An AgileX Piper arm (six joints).
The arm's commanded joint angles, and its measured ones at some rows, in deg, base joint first. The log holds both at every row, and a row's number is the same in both.
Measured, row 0:
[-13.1 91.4 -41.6 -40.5 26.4 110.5]
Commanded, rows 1 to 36:
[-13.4 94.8 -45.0 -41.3 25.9 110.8]
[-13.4 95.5 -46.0 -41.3 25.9 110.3]
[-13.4 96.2 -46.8 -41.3 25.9 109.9]
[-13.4 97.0 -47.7 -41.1 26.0 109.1]
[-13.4 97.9 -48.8 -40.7 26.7 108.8]
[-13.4 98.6 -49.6 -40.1 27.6 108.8]
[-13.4 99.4 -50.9 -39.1 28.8 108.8]
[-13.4 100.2 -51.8 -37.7 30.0 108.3]
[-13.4 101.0 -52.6 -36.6 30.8 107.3]
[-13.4 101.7 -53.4 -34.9 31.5 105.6]
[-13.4 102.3 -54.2 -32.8 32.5 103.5]
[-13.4 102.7 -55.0 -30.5 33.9 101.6]
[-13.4 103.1 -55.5 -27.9 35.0 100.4]
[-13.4 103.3 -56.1 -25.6 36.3 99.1]
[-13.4 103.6 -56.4 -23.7 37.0 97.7]
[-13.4 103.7 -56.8 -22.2 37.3 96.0]
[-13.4 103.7 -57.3 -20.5 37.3 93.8]
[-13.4 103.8 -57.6 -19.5 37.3 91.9]
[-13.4 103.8 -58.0 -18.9 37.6 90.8]
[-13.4 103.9 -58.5 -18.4 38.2 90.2]
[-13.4 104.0 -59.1 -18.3 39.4 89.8]
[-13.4 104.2 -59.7 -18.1 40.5 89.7]
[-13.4 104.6 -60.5 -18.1 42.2 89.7]
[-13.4 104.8 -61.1 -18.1 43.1 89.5]
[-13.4 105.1 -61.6 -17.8 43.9 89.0]
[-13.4 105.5 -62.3 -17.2 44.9 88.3]
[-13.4 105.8 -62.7 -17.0 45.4 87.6]
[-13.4 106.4 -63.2 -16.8 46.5 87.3]
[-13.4 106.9 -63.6 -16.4 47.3 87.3]
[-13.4 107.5 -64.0 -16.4 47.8 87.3]
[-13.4 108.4 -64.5 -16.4 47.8 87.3]
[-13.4 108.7 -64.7 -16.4 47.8 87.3]
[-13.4 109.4 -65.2 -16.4 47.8 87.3]
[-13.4 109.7 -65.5 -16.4 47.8 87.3]
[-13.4 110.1 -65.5 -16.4 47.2 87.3]
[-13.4 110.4 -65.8 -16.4 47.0 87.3]
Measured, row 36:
[-13.1 109.4 -65.0 -16.3 47.2 87.8]
